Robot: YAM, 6 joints.
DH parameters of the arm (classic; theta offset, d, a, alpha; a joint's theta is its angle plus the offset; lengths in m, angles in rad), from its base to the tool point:
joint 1: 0 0.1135 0.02 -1.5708
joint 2: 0 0 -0.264 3.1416
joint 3: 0.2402 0 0.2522 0
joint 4: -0.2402 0 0.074 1.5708
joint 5: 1.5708 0 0 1.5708
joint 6: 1.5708 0.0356 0 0
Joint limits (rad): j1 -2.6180..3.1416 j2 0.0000..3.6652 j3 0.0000..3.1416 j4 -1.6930..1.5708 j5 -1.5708..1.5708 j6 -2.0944..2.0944
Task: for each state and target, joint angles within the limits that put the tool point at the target. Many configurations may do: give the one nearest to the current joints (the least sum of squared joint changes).
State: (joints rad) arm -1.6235 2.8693 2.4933 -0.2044 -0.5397 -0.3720
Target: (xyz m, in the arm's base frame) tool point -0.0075 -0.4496 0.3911
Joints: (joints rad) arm -1.6332 1.9887 2.1198 -0.6963 -0.6152 -0.3720
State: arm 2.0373 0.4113 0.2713 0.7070 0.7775 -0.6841
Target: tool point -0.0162 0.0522 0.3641
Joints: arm 2.2730 0.2310 0.4244 0.7706 0.6430 -0.6841
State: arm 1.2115 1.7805 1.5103 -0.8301 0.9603 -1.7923
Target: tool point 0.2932 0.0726 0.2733
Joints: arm 0.3433 1.5801 1.2790 -0.9813 1.0189 -1.7923
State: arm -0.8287 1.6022 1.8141 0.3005 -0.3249 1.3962
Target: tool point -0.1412 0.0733 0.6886
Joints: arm -0.4282 0.9629 2.3144 0.4311 -0.2280 1.3962
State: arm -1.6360 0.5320 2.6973 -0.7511 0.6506 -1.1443
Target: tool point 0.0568 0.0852 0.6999
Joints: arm -2.2810 1.1630 2.7291 -0.3965 0.3583 -1.1443
